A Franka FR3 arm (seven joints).
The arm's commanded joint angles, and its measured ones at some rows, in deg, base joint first. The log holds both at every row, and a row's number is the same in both.
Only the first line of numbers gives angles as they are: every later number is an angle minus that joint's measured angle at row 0.
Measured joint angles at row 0: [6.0 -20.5 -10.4 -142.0 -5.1 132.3 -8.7]
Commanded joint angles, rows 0 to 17: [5.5 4.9 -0.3 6.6 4.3 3.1 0.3]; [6.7 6.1 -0.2 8.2 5.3 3.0 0.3]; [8.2 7.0 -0.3 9.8 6.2 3.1 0.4]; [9.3 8.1 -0.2 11.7 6.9 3.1 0.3]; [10.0 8.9 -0.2 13.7 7.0 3.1 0.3]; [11.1 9.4 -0.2 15.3 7.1 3.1 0.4]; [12.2 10.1 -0.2 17.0 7.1 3.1 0.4]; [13.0 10.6 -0.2 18.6 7.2 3.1 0.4]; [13.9 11.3 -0.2 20.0 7.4 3.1 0.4]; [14.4 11.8 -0.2 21.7 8.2 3.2 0.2]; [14.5 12.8 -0.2 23.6 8.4 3.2 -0.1]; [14.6 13.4 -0.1 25.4 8.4 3.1 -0.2]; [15.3 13.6 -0.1 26.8 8.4 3.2 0.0]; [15.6 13.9 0.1 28.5 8.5 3.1 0.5]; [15.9 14.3 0.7 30.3 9.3 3.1 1.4]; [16.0 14.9 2.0 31.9 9.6 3.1 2.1]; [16.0 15.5 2.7 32.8 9.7 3.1 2.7]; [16.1 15.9 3.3 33.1 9.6 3.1 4.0]
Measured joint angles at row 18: [15.0 13.5 1.7 28.1 8.1 3.2 1.0]
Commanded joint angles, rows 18 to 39: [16.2 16.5 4.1 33.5 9.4 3.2 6.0]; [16.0 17.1 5.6 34.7 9.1 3.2 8.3]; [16.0 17.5 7.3 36.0 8.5 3.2 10.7]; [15.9 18.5 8.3 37.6 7.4 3.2 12.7]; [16.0 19.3 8.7 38.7 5.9 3.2 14.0]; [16.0 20.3 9.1 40.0 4.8 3.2 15.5]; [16.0 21.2 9.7 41.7 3.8 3.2 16.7]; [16.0 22.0 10.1 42.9 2.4 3.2 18.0]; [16.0 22.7 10.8 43.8 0.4 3.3 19.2]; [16.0 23.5 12.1 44.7 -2.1 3.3 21.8]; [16.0 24.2 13.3 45.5 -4.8 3.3 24.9]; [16.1 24.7 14.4 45.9 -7.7 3.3 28.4]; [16.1 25.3 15.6 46.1 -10.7 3.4 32.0]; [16.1 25.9 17.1 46.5 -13.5 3.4 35.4]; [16.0 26.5 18.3 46.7 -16.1 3.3 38.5]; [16.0 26.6 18.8 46.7 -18.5 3.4 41.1]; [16.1 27.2 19.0 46.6 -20.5 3.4 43.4]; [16.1 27.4 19.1 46.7 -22.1 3.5 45.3]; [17.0 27.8 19.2 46.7 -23.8 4.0 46.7]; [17.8 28.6 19.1 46.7 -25.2 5.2 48.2]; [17.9 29.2 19.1 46.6 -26.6 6.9 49.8]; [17.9 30.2 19.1 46.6 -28.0 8.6 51.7]
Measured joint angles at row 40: [16.7 27.3 19.5 44.0 -23.4 4.5 46.3]
